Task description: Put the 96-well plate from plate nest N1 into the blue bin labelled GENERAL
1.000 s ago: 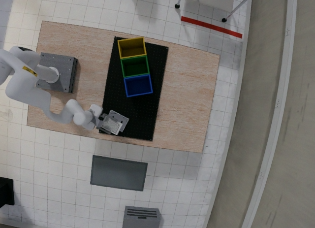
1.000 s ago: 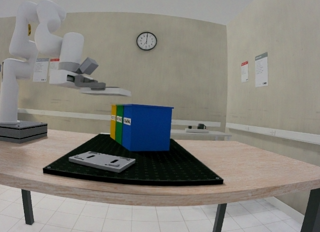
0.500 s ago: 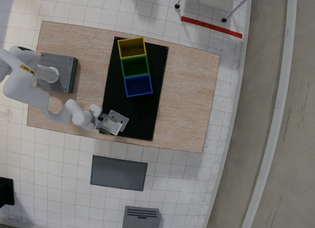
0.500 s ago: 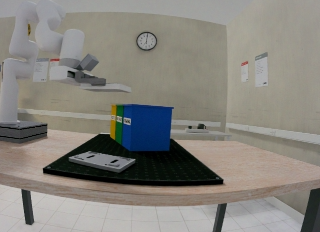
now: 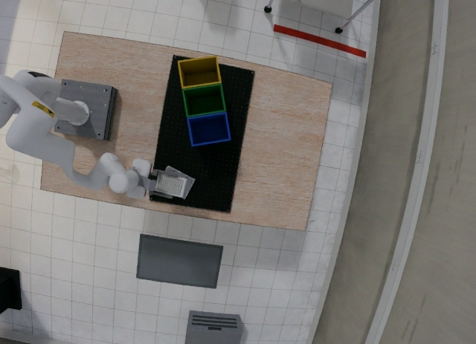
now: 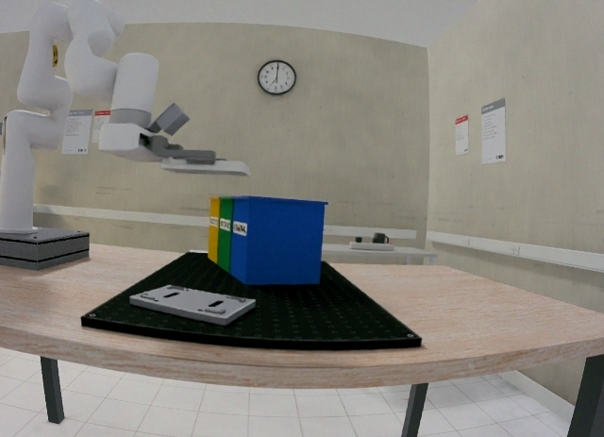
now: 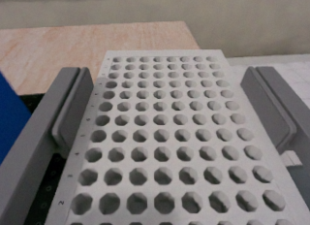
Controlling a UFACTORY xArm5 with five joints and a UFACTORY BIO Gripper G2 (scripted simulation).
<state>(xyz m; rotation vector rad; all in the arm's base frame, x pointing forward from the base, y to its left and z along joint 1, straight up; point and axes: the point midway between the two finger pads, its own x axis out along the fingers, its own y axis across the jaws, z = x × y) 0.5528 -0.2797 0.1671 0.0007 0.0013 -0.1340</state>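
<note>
Right now the blue general bin is 27 cm to the left of my hand, 14 cm ahead of it and 13 cm below it. From my hand the other things lie so: grey plate nest N1 (22 cm below, 2 cm to the right, 1 cm behind); green bin (39 cm to the left, 13 cm below, 10 cm ahead); white 96-well plate (1 cm below).
</note>
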